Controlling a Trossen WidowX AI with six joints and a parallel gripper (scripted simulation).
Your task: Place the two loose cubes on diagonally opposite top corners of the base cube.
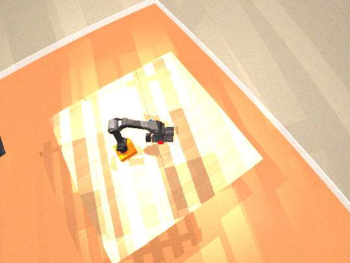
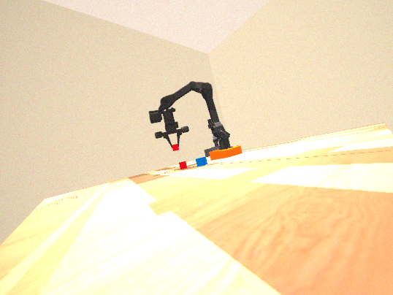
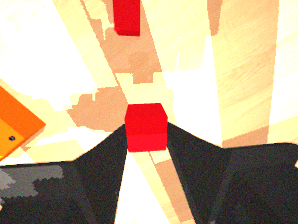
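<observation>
The blue cube is 40 mm ahead of my gripper tip, 210 mm to the left of it and 100 mm below it.
</observation>
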